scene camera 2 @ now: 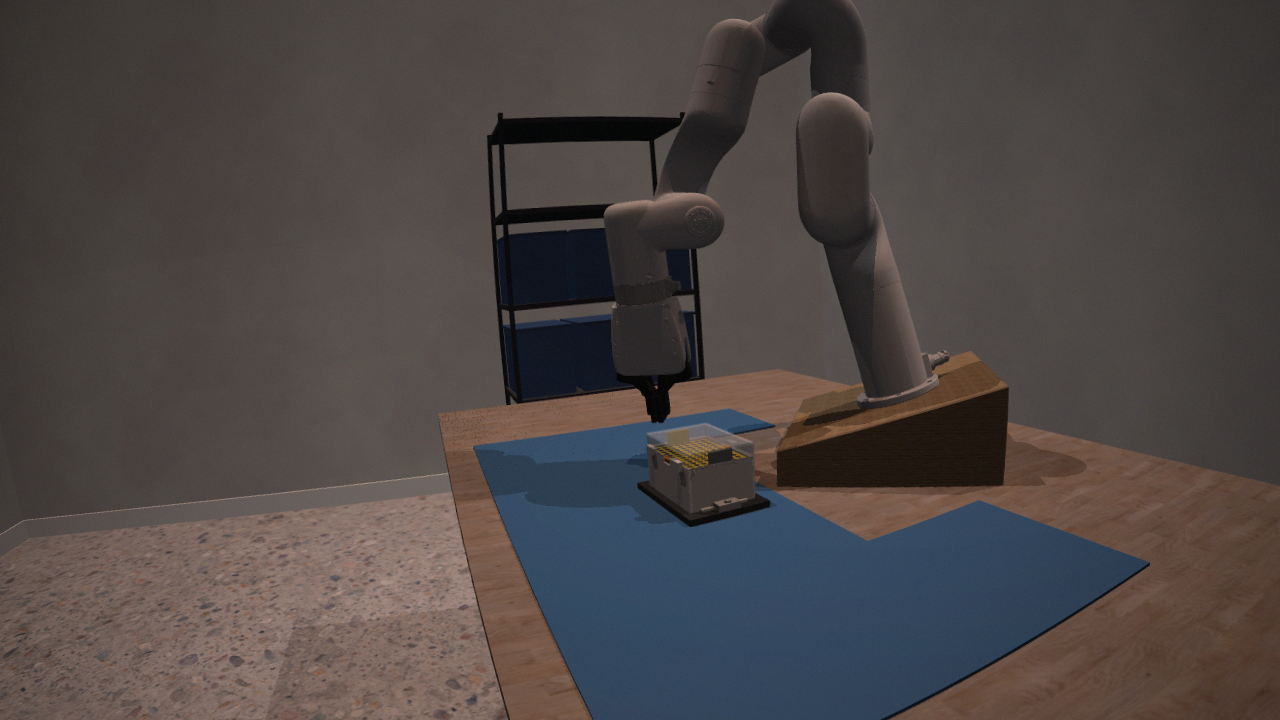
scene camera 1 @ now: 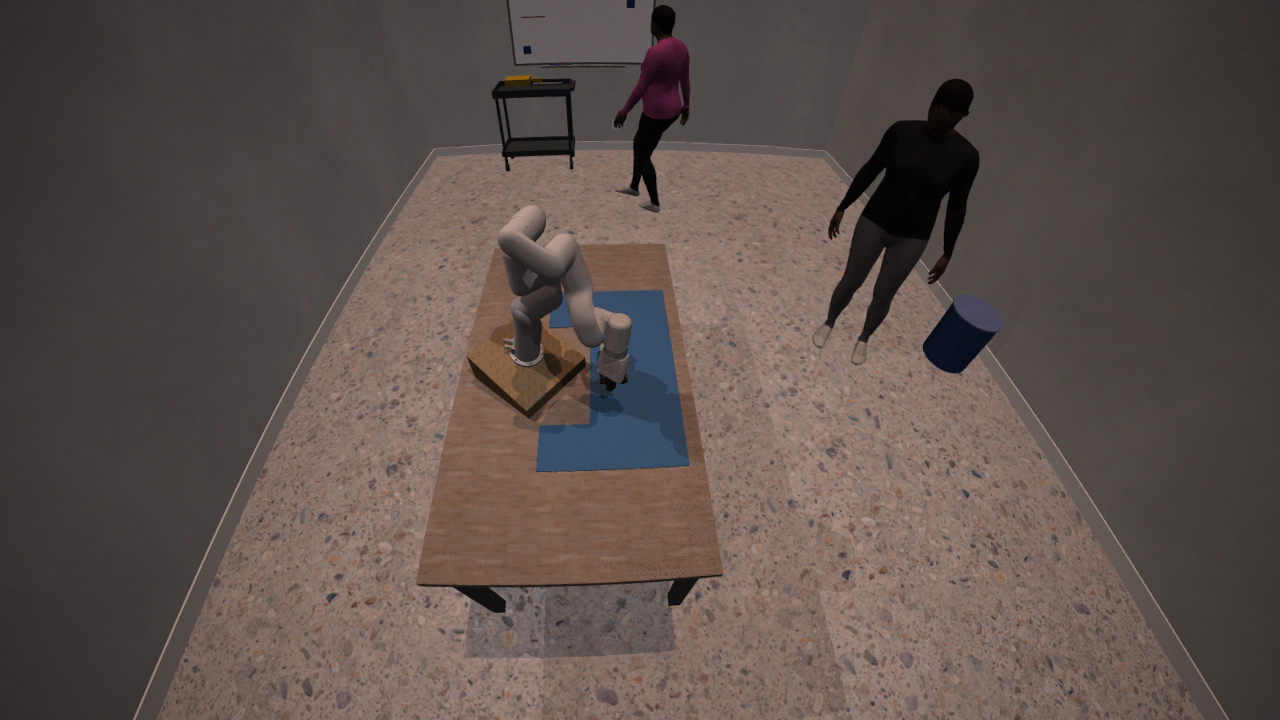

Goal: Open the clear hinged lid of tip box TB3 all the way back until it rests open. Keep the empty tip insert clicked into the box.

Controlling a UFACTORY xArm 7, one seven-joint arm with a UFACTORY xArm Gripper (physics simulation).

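Places are measured from the arm's base along level axes (x left, y back, z up), in millimetres.
Where they show: gripper, fingertip midpoint: (scene camera 2: 660, 419) (scene camera 1: 610, 388); arm's base, link origin: (scene camera 2: 898, 393) (scene camera 1: 526, 352).
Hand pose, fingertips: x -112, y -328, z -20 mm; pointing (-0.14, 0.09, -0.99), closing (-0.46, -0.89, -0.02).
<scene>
Each offset is from my fingertips to the top centre of the thing. "spot": to the spot under its first point. Level surfaces: height alone.
The tip box TB3 {dx +154, dy +14, dz +9 mm} (scene camera 2: 716, 486) is a pale box on a thin dark base, standing on the blue mat in the scene camera 2 view. Its clear lid {spot: dx +186, dy +56, dz +9 mm} (scene camera 2: 739, 439) lies down over the box. The yellow gridded insert {dx +154, dy +14, dz +6 mm} (scene camera 2: 691, 452) shows through the lid and sits level in the box. My gripper (scene camera 1: 608, 391) (scene camera 2: 659, 419) is shut and empty, pointing down. In the scene camera 2 view its fingertips are just above and behind the lid's far edge, and appear apart from it. In the scene camera 1 view the gripper and wrist hide the box.
The blue mat {dz -68 mm} (scene camera 1: 626, 445) (scene camera 2: 716, 608) lies on the wooden table {dz -71 mm} (scene camera 1: 572, 528) (scene camera 2: 1190, 537). The arm stands on a wedge-shaped wooden block (scene camera 1: 529, 394) (scene camera 2: 904, 454) beside the mat. Two people (scene camera 1: 664, 76) (scene camera 1: 926, 179) stand away from the table. A blue bin (scene camera 1: 955, 340) is on the floor.
</scene>
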